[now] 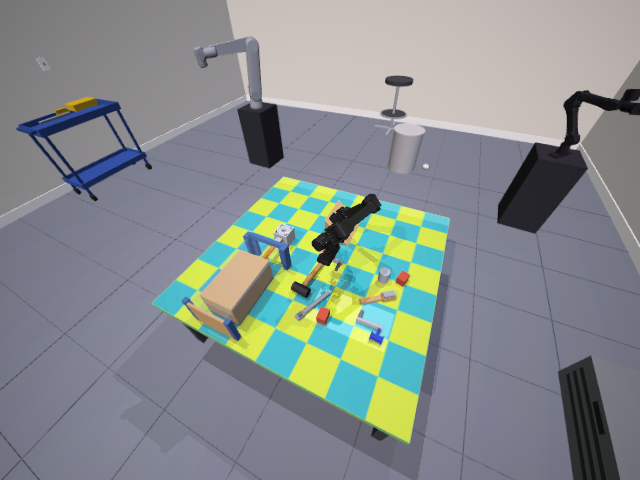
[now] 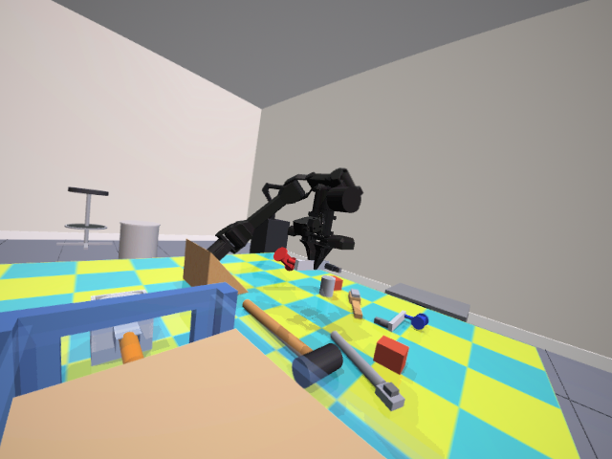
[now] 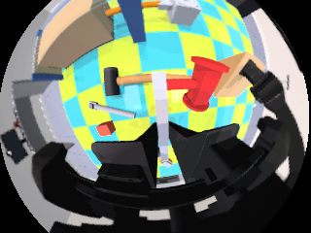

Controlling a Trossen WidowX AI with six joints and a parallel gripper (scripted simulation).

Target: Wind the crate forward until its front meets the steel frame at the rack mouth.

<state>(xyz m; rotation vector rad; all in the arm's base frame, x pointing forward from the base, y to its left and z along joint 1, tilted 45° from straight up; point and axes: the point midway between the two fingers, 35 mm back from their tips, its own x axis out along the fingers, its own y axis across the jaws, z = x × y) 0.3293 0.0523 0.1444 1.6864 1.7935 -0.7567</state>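
Right now the red grip is 5 cm to the right of my gripper tip, 4 cm behind it and 1 cm above it. The rest, counted from my gripper tip: brush 27 cm to the left, 15 cm below, 1 cm behind; then winch handle 1 cm to the right, 1 cm behind, 1 cm above; then grey winch 39 cm to the right, 15 cm behind, 13 cm below.
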